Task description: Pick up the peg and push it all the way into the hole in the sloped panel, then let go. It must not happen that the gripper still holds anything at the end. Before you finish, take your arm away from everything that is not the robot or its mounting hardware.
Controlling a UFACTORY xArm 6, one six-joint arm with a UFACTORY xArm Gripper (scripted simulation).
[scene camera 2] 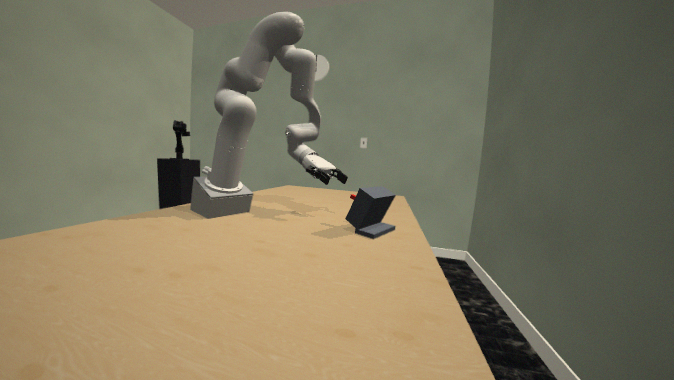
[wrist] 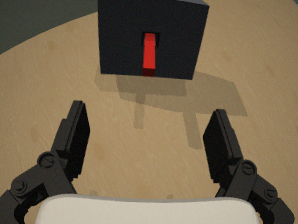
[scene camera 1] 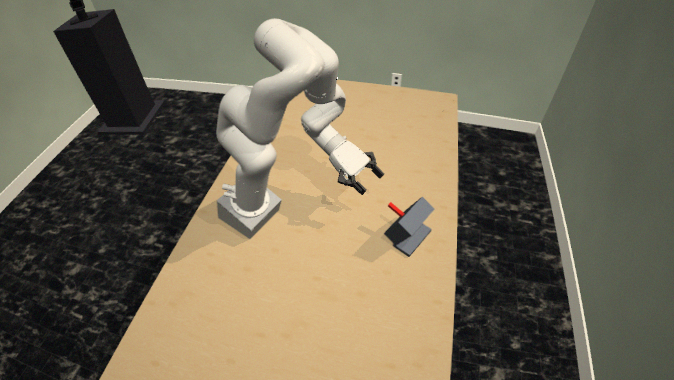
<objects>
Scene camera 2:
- my gripper: 337,180
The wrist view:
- my gripper: 149,119
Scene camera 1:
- my gripper: 373,184
</objects>
